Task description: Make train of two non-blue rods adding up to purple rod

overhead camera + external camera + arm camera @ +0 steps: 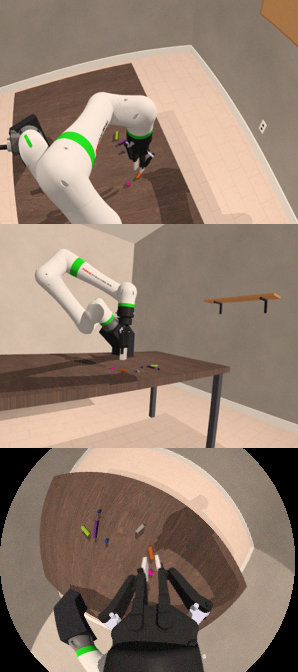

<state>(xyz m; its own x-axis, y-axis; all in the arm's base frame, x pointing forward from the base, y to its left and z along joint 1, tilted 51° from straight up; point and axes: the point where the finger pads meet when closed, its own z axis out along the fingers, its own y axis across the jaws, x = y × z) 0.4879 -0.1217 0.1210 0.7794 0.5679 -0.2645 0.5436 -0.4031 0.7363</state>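
My gripper is now 9 cm above the orange rod. Also, from my hand: magenta rod 9 cm below, 7 cm behind, 3 cm to the right; then purple rod 21 cm to the left, 9 cm below, 1 cm ahead; then grey rod 9 cm below, 6 cm to the left, 6 cm ahead.
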